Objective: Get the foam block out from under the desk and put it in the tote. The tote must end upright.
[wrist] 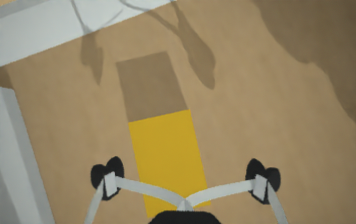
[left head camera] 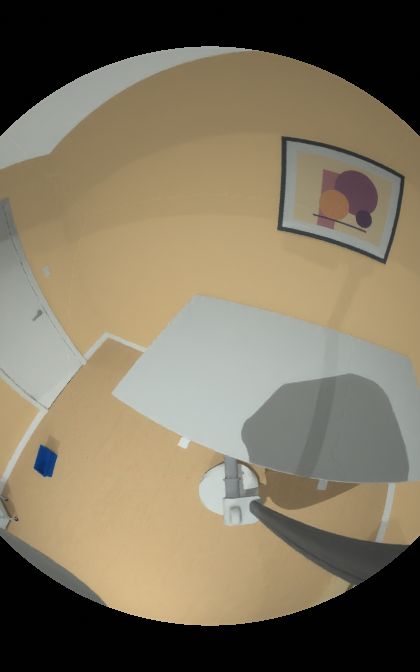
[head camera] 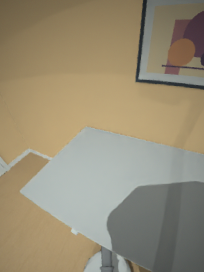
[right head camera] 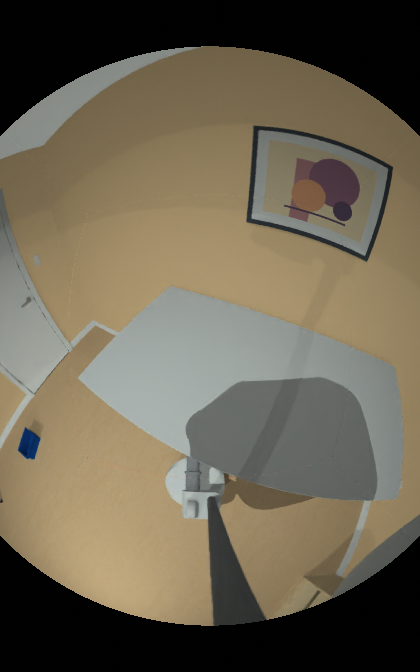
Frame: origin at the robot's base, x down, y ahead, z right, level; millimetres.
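Seen in the pictures: gripper, fingertip midpoint: (wrist: 184, 171).
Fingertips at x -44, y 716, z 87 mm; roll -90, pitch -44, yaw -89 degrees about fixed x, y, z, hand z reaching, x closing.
A point is followed by its place in that frame.
The yellow foam block (wrist: 167, 155) @(x -29, y 741, z 84 mm) lies on the floor in the wrist view, its long side running away from the gripper. My gripper (wrist: 184, 171) @(x -44, y 716, z 87 mm) is open, its fingertips on either side of the block with a gap at each side. The block's near end is partly hidden behind the gripper body. The light grey desk (head camera: 100, 170) @(x -922, y 535, z -21 mm) (left head camera: 215, 360) @(x -922, y 549, z -65 mm) (right head camera: 175, 335) hides the gripper and block from the head views. The blue tote (left head camera: 45, 461) @(x 25, y -106, z -1842 mm) (right head camera: 29, 444) is on the floor at the far left, with its opening seeming to face up.
A white bar (wrist: 50, 30) @(x -11, y 966, z 86 mm) crosses the upper left of the wrist view, and a pale panel (wrist: 15, 155) borders the left. White desk feet (left head camera: 184, 442) (left head camera: 322, 484) show at the desk's front edge. A wooden piece (right head camera: 300, 597) is at the lower right. A door (left head camera: 25, 325) @(x -887, y 967, z -1845 mm) is at left.
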